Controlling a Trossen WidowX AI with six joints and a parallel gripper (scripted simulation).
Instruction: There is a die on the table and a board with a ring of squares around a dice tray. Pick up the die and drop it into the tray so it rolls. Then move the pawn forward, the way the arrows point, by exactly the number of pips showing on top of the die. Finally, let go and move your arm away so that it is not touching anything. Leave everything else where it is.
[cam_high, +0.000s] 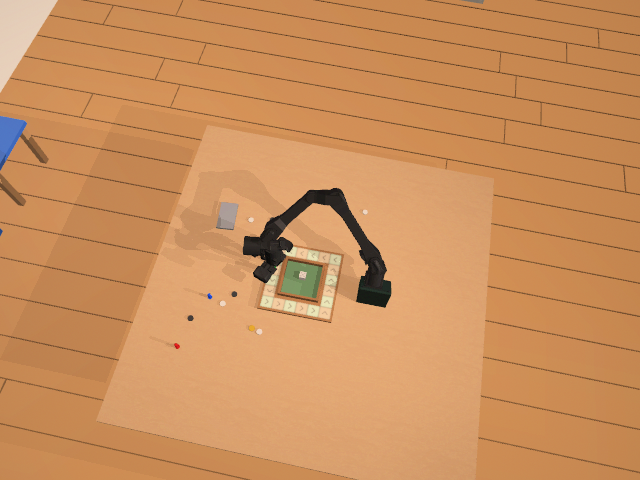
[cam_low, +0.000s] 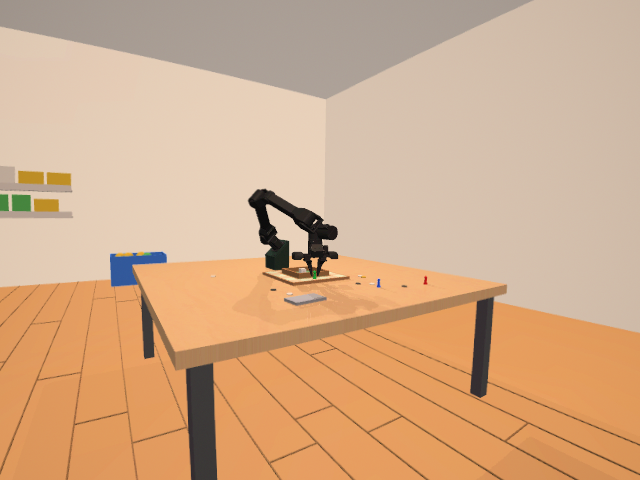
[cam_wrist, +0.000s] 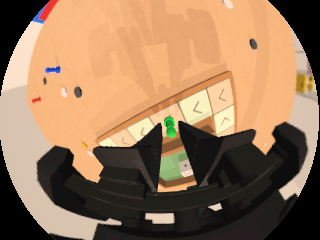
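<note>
Now: the green pawn right at my gripper tip. From my gripper tip the other things lie so: blue pawn: 210 mm ahead, 160 mm to the left, 10 mm below; then white die: 120 mm behind, 10 mm to the left; then yellow disc: 250 mm to the left, 30 mm ahead, 20 mm below.
</note>
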